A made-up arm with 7 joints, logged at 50 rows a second.
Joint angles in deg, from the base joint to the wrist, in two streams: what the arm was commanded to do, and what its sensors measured. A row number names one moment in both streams.
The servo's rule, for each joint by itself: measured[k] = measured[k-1] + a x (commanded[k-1-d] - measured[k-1]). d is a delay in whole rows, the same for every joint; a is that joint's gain. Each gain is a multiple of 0.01, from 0.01 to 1. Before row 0 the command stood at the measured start. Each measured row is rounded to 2 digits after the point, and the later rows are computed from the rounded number. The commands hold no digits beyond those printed.
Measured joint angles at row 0:
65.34, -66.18, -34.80, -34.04, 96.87, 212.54, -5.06
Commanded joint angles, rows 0 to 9:
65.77, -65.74, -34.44, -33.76, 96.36, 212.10, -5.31
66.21, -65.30, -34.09, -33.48, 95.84, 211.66, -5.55
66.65, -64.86, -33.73, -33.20, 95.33, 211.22, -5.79
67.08, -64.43, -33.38, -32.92, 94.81, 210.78, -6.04
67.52, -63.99, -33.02, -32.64, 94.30, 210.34, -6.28
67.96, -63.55, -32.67, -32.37, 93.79, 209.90, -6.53
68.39, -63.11, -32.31, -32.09, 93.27, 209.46, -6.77
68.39, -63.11, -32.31, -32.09, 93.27, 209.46, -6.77
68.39, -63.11, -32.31, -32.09, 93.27, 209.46, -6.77
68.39, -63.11, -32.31, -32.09, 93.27, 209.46, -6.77
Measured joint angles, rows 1 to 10:
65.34, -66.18, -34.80, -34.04, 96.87, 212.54, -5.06
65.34, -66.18, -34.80, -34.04, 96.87, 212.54, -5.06
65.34, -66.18, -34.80, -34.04, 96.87, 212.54, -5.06
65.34, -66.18, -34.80, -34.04, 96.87, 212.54, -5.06
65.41, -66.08, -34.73, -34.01, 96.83, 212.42, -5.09
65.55, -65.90, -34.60, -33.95, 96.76, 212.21, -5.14
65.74, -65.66, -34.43, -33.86, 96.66, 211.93, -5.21
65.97, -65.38, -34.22, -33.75, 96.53, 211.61, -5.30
66.23, -65.06, -33.98, -33.62, 96.37, 211.25, -5.41
66.52, -64.71, -33.72, -33.47, 96.19, 210.87, -5.53
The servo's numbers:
d 4
a 0.17 0.23 0.20 0.12 0.07 0.28 0.11

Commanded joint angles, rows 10 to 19:
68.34, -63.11, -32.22, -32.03, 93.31, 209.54, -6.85
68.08, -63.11, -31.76, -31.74, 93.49, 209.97, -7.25
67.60, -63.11, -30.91, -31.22, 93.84, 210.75, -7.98
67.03, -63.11, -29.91, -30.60, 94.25, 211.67, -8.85
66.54, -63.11, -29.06, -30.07, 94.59, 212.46, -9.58
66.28, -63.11, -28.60, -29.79, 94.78, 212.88, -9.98
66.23, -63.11, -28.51, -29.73, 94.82, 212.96, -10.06
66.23, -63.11, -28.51, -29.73, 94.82, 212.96, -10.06
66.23, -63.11, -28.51, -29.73, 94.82, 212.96, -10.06
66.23, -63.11, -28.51, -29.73, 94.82, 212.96, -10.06
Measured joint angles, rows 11 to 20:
66.84, -64.34, -33.44, -33.30, 95.99, 210.48, -5.67
67.10, -64.06, -33.21, -33.15, 95.80, 210.19, -5.79
67.32, -63.84, -33.03, -33.02, 95.62, 209.99, -5.90
67.50, -63.67, -32.89, -32.91, 95.46, 209.84, -6.00
67.64, -63.54, -32.76, -32.80, 95.31, 209.76, -6.09
67.71, -63.44, -32.56, -32.67, 95.18, 209.82, -6.22
67.69, -63.36, -32.23, -32.50, 95.09, 210.08, -6.41
67.58, -63.30, -31.77, -32.27, 95.03, 210.53, -6.68
67.40, -63.26, -31.23, -32.01, 95.00, 211.07, -7.00
67.21, -63.23, -30.70, -31.74, 94.98, 211.58, -7.33

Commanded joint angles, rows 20 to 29:
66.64, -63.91, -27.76, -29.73, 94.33, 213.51, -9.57
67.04, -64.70, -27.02, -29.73, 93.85, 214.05, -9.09
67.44, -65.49, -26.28, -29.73, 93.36, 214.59, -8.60
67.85, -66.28, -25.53, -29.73, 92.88, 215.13, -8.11
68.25, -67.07, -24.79, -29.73, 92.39, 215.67, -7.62
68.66, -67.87, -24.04, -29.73, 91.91, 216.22, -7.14
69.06, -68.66, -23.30, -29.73, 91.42, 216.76, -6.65
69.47, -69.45, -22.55, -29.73, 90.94, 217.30, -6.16
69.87, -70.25, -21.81, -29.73, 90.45, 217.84, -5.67
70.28, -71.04, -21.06, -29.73, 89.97, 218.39, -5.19
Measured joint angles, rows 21 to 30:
67.04, -63.20, -30.26, -31.50, 94.97, 211.97, -7.63
66.90, -63.18, -29.91, -31.29, 94.96, 212.25, -7.90
66.79, -63.16, -29.63, -31.10, 94.95, 212.45, -8.14
66.69, -63.15, -29.41, -30.94, 94.94, 212.59, -8.35
66.68, -63.32, -29.08, -30.79, 94.90, 212.85, -8.48
66.74, -63.64, -28.67, -30.66, 94.83, 213.19, -8.55
66.86, -64.07, -28.19, -30.55, 94.73, 213.58, -8.56
67.03, -64.58, -27.66, -30.45, 94.60, 214.01, -8.51
67.24, -65.15, -27.09, -30.36, 94.45, 214.47, -8.41
67.48, -65.78, -26.48, -30.28, 94.27, 214.96, -8.27

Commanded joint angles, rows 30 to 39:
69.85, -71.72, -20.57, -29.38, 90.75, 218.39, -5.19
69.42, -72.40, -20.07, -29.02, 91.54, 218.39, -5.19
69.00, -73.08, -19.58, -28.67, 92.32, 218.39, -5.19
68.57, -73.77, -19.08, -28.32, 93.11, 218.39, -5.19
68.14, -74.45, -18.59, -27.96, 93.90, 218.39, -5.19
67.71, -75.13, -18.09, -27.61, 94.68, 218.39, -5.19
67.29, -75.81, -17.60, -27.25, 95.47, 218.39, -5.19
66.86, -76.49, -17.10, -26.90, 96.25, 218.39, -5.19
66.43, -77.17, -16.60, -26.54, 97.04, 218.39, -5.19
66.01, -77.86, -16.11, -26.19, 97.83, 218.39, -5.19
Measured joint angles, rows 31 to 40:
67.75, -66.44, -25.84, -30.21, 94.07, 215.46, -8.09
68.04, -67.13, -25.18, -30.15, 93.85, 215.98, -7.88
68.35, -67.85, -24.51, -30.10, 93.61, 216.50, -7.64
68.68, -68.58, -23.82, -30.06, 93.36, 217.03, -7.37
68.88, -69.30, -23.17, -29.98, 93.18, 217.41, -7.13
68.97, -70.01, -22.55, -29.86, 93.07, 217.68, -6.92
68.98, -70.72, -21.96, -29.72, 93.02, 217.88, -6.73
68.91, -71.42, -21.38, -29.55, 93.03, 218.02, -6.56
68.78, -72.12, -20.82, -29.36, 93.09, 218.12, -6.41
68.60, -72.81, -20.27, -29.15, 93.20, 218.20, -6.28

